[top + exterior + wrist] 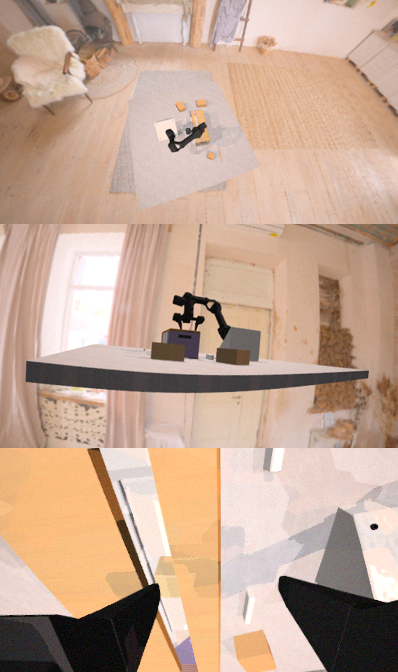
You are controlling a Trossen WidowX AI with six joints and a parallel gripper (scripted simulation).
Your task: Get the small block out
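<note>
The yellow block lies 60 mm below my gripper tip, 50 mm ahead of it and 30 mm to the left of it. Also, from my gripper tip: thin orange stick: 300 mm to the right, 190 mm ahead, 140 mm below.
</note>
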